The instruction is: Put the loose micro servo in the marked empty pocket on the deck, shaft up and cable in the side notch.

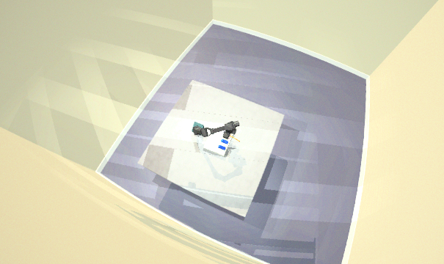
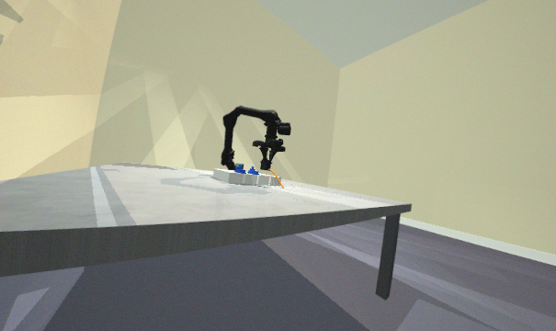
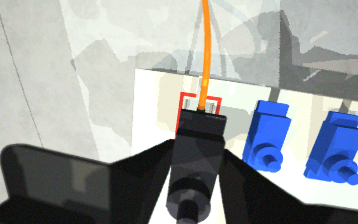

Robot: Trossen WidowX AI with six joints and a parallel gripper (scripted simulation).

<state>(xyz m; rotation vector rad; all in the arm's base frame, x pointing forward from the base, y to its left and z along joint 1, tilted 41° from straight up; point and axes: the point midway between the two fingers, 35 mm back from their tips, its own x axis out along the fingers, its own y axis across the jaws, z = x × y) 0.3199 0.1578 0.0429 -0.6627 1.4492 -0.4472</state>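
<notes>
The deck is 11 cm behind my gripper tip, 9 cm to the right of it and 10 cm below it.
</notes>
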